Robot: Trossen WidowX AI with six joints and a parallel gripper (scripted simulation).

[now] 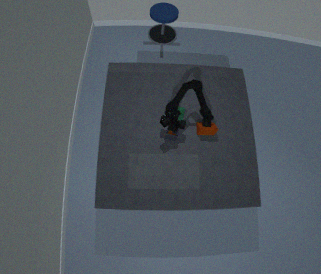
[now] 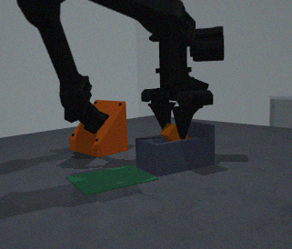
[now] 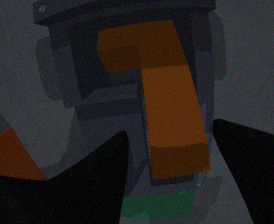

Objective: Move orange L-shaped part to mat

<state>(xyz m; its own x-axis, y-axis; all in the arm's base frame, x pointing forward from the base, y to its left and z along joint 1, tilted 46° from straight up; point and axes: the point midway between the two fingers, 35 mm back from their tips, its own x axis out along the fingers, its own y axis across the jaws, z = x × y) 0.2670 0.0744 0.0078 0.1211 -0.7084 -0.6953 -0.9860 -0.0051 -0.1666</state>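
Right now the orange l-shaped part is 10 mm behind my gripper tip, 40 mm to the left of it and 30 mm below it. Round my gripper tip: green mat 30 mm behind, 140 mm to the right, 80 mm below.
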